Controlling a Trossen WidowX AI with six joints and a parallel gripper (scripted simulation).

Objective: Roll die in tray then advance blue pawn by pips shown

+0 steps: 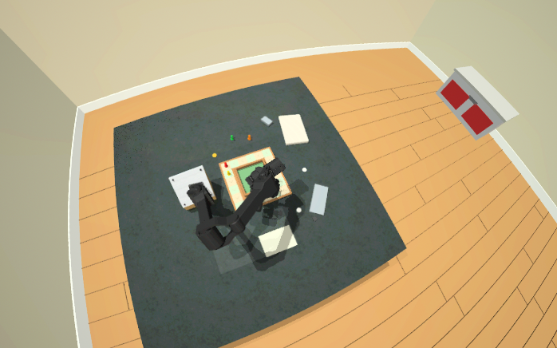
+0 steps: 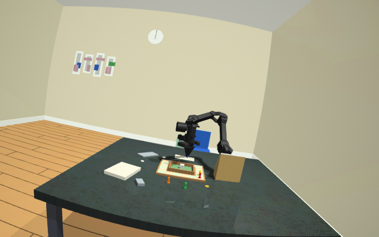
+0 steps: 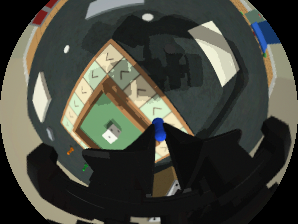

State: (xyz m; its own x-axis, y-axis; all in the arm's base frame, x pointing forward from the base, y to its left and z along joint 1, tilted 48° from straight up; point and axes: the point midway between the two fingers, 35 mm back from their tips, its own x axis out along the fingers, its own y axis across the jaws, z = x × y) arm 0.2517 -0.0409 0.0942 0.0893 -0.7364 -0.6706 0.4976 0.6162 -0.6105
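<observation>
Now: the white die 10 cm to the left of my gripper tip, 5 cm below it and 2 cm ahead of it. The rest, counted from my gripper tip: yellow pawn: 17 cm to the left, 10 cm behind, 5 cm below; green tray: 11 cm to the left, 7 cm below, 2 cm ahead; blue pawn: 1 cm above.
</observation>
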